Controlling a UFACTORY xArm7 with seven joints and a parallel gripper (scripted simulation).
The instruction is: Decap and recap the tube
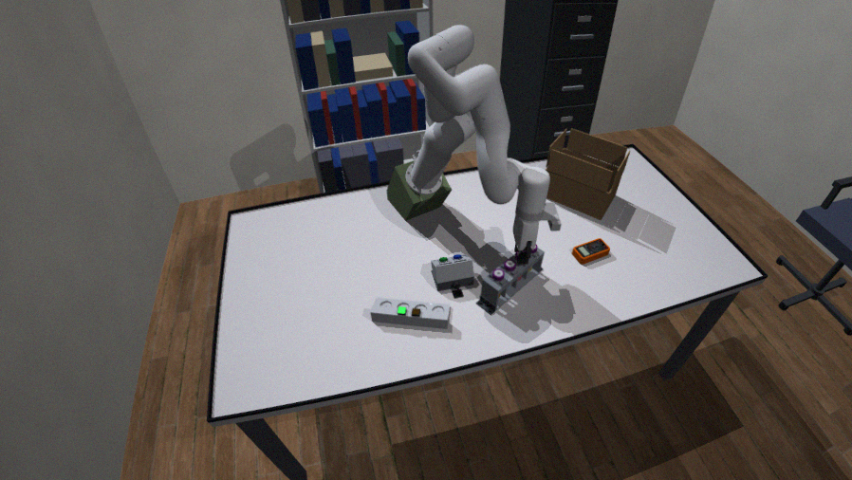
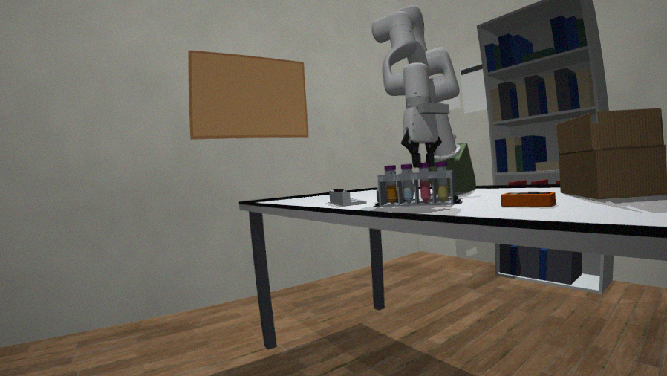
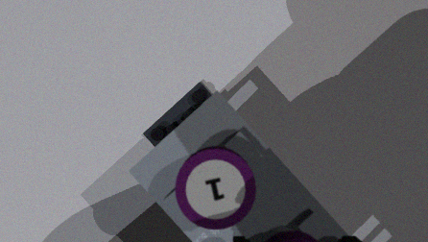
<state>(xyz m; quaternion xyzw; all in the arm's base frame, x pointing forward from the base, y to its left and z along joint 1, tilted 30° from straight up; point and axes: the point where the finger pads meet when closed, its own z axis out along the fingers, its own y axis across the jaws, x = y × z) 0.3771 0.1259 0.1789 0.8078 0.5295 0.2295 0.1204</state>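
Now: the cap marked 1 2 cm behind my hand, 5 cm to the left of it and 1 cm below it. The rest, counted from my hand: blue key: 12 cm behind, 15 cm to the right, 6 cm below; then key housing: 10 cm behind, 18 cm to the right, 8 cm below; then green key: 13 cm behind, 20 cm to the right, 6 cm below.
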